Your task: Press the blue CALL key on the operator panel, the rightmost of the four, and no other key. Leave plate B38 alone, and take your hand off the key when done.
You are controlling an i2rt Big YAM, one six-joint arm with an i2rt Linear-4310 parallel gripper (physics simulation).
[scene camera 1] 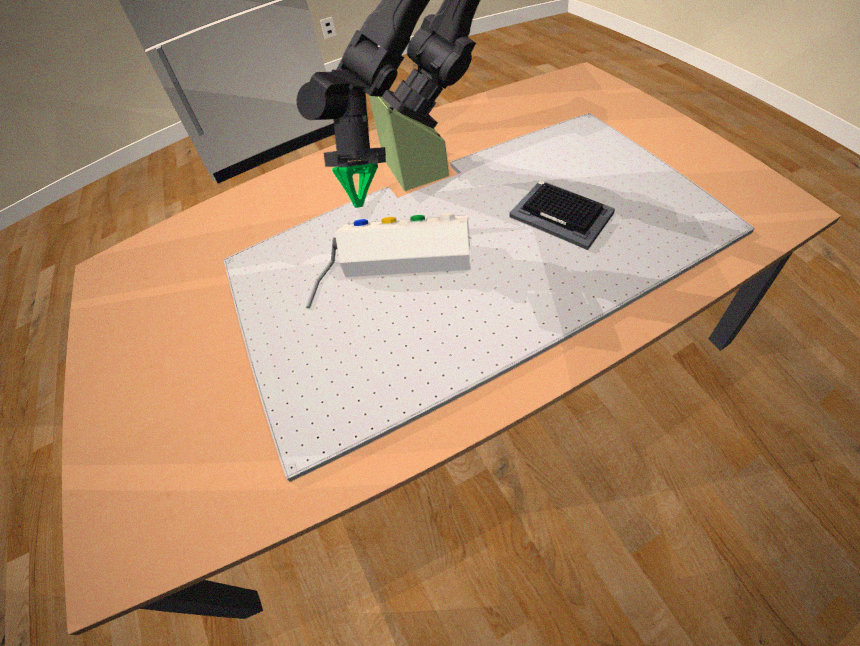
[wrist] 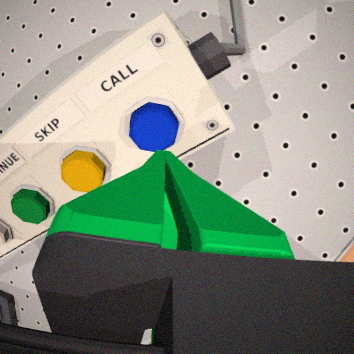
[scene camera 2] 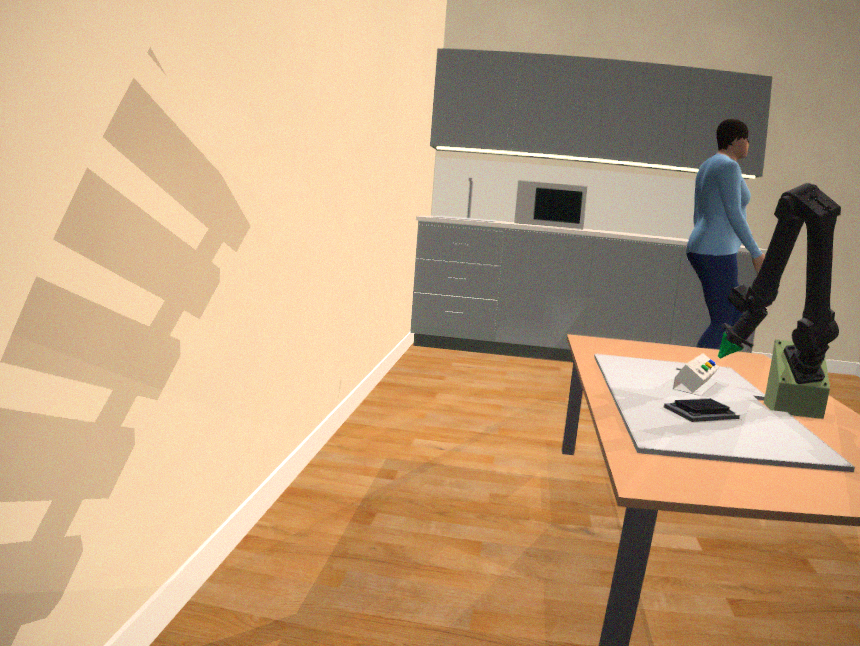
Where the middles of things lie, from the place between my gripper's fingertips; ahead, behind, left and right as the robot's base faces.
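Green key [wrist: 30, 206]: 70 mm ahead of my hand, 70 mm to the left of it, 20 mm below it. Yellow SKIP key [wrist: 83, 171]: 40 mm ahead of my hand, 30 mm to the left, 20 mm below. Black well plate [scene camera 1: 568, 210]: 320 mm to the left of my hand, 170 mm ahead, 70 mm below; going by their middles, the plate is the farthest from my gripper of the things named here. With respect to the blue CALL key [wrist: 153, 126], my gripper is 20 mm above it, 20 mm short of it and 10 mm to the left of it.
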